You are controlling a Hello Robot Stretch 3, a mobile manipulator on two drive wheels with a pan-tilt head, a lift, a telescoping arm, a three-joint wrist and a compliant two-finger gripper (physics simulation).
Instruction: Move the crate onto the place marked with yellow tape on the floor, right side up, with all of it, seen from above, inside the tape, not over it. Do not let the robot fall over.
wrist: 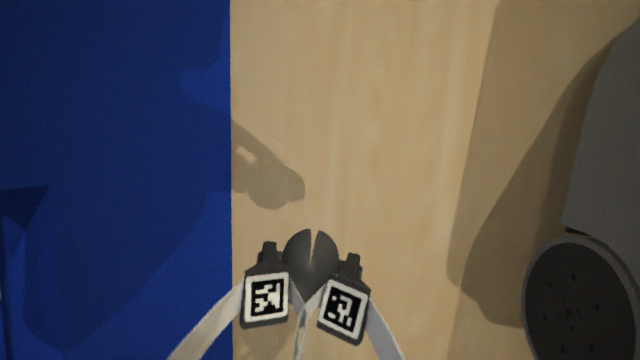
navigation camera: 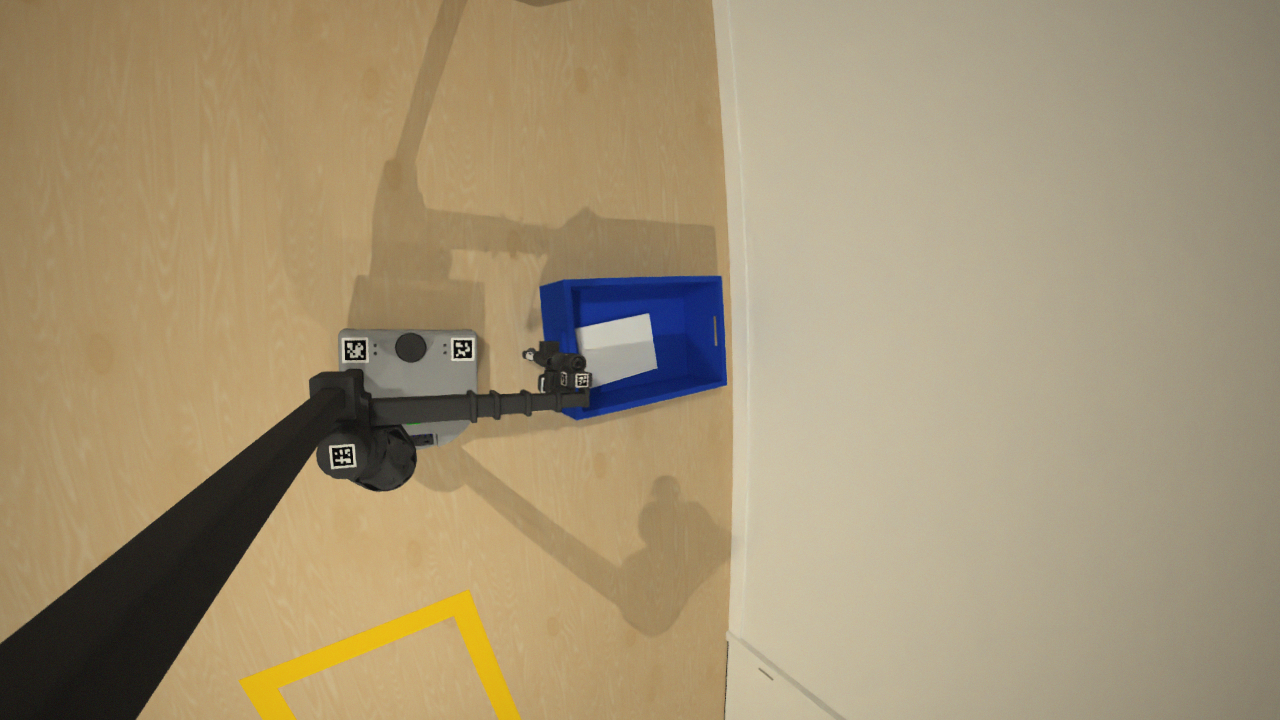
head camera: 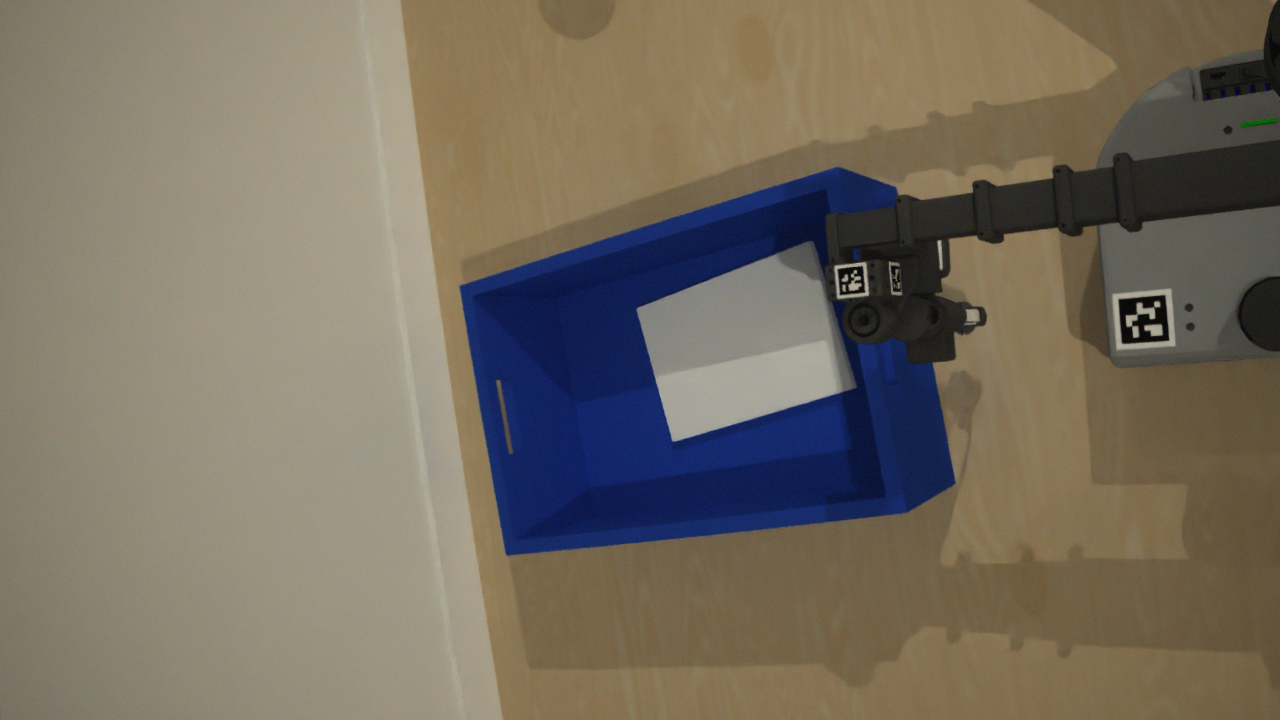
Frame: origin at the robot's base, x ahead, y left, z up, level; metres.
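Seen in the pictures: gripper, fingertip midpoint: [navigation camera: 530,354]; robot's base, origin of the base link: [navigation camera: 410,346] [head camera: 1272,310].
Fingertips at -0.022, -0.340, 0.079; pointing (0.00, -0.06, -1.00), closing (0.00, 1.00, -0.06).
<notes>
Offsets run from my fingertips to a thing's middle, as dx, dy, dz. "spot": to the spot under its first point.
The blue crate @[spot: +0.129, -0.059, +0.046] [head camera: 917,429] [navigation camera: 556,313] [wrist: 125,150] stands upright on the floor, open side up, with a white box @[+0.009, -0.339, -0.054] [head camera: 742,313] [navigation camera: 617,344] inside. A slot shows in its far end wall. My gripper [head camera: 973,316] [navigation camera: 529,355] [wrist: 311,254] is shut, its fingertips together with no object between them. The wrist hangs over the crate's end wall nearest my base; in the wrist view the fingertips appear over the floor just beside that wall. The yellow tape [navigation camera: 358,644] shows in part at the bottom of the navigation view, apart from the crate.
My base [head camera: 1145,259] [navigation camera: 407,380] [wrist: 610,165] stands near the crate's near end, with the arm [head camera: 1029,197] [navigation camera: 429,410] reaching across to it. A pale wall [head camera: 196,358] [navigation camera: 939,313] runs close beyond the crate's far end. Shadows fall across the wooden floor.
</notes>
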